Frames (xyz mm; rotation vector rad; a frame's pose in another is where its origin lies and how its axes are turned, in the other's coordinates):
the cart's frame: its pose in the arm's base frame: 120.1 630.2 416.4 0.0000 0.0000 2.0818
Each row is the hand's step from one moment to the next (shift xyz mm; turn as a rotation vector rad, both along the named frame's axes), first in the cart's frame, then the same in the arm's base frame.
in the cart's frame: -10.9 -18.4 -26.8 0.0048 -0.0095 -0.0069
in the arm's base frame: 21.4 -0.5 -26.8 0.0059 0.0088 -0.0069
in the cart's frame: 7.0 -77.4 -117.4 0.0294 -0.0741 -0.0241
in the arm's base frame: 64.1 44.0 -117.4 0.0503 0.0619 -0.0241
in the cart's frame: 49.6 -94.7 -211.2 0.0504 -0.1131 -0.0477
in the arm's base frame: 58.3 89.6 -211.2 0.0740 0.0993 -0.0477
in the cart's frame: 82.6 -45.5 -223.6 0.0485 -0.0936 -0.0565
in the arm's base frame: -0.7 94.3 -223.6 0.0579 0.0881 -0.0565
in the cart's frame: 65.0 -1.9 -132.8 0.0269 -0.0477 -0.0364
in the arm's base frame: -30.1 57.6 -132.8 0.0285 0.0468 -0.0364
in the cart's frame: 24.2 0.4 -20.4 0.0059 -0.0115 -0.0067
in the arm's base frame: -12.2 20.9 -20.4 0.0071 0.0108 -0.0067
